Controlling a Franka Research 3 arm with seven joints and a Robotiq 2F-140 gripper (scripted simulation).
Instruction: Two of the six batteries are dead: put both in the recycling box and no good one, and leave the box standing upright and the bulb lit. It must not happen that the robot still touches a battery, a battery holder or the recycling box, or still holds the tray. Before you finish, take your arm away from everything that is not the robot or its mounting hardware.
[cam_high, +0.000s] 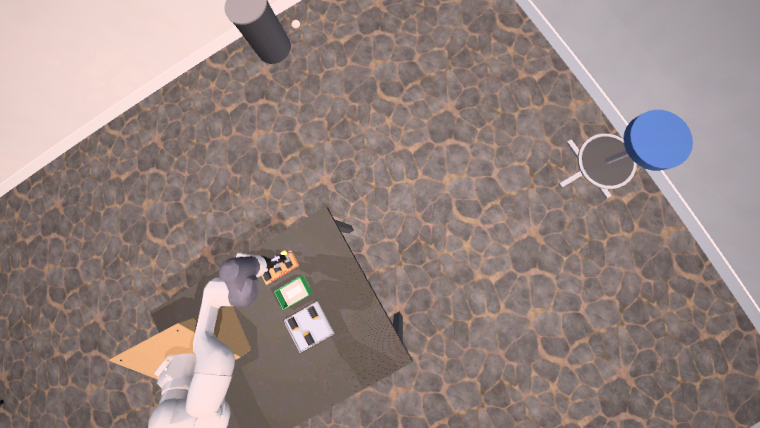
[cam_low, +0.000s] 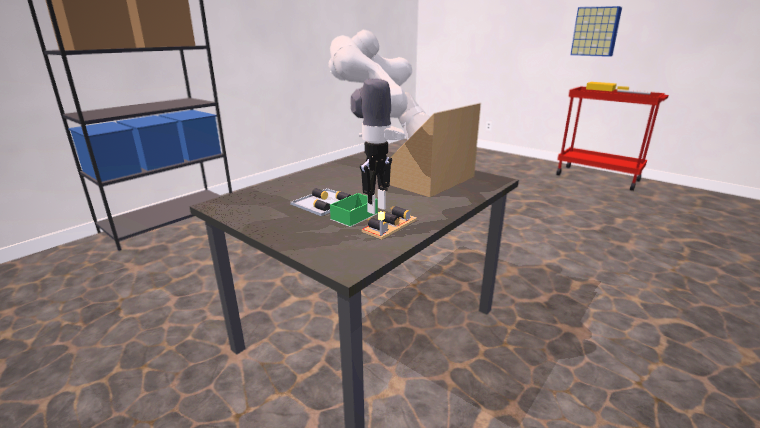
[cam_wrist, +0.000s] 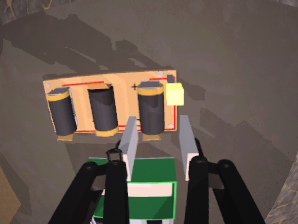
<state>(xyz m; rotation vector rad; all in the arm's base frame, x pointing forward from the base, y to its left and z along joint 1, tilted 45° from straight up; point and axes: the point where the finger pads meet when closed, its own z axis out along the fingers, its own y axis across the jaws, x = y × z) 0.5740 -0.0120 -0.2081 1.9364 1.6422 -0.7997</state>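
Right now my hand is 2 cm short of the bulb, 3 cm to the right of it and 4 cm above it. The rest, counted from my hand: white tray: 11 cm behind, 33 cm to the right, 11 cm below; green recycling box: 7 cm behind, 15 cm to the right, 10 cm below.
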